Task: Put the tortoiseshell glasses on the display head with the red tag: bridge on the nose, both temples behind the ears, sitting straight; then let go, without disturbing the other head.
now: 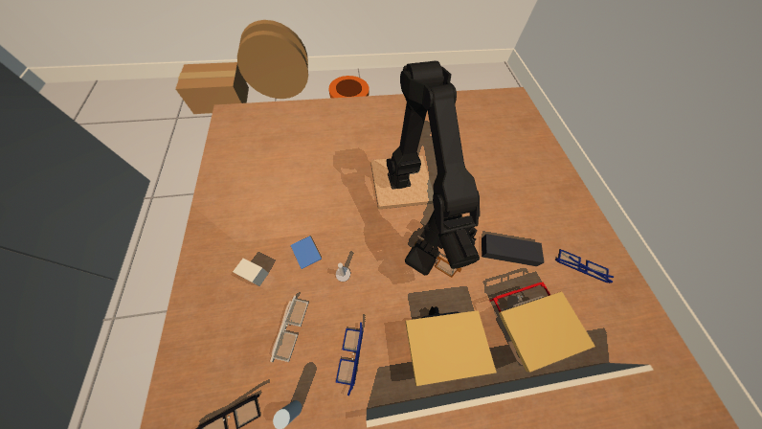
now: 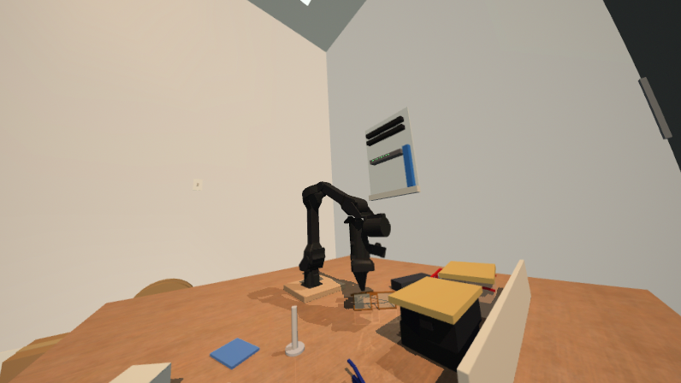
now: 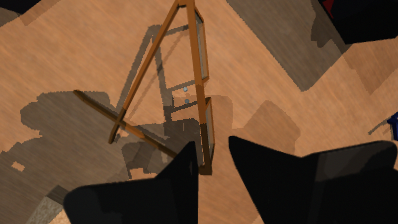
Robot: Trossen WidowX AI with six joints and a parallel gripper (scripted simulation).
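Right now the peg stand is 23 cm to the right of my gripper tip and 3 cm below it. Round my gripper tip: black box (4 cm ahead, 25 cm to the left, 4 cm below); then blue pad (8 cm behind, 33 cm to the right, 5 cm below); then display head (20 cm ahead, 3 cm to the right).
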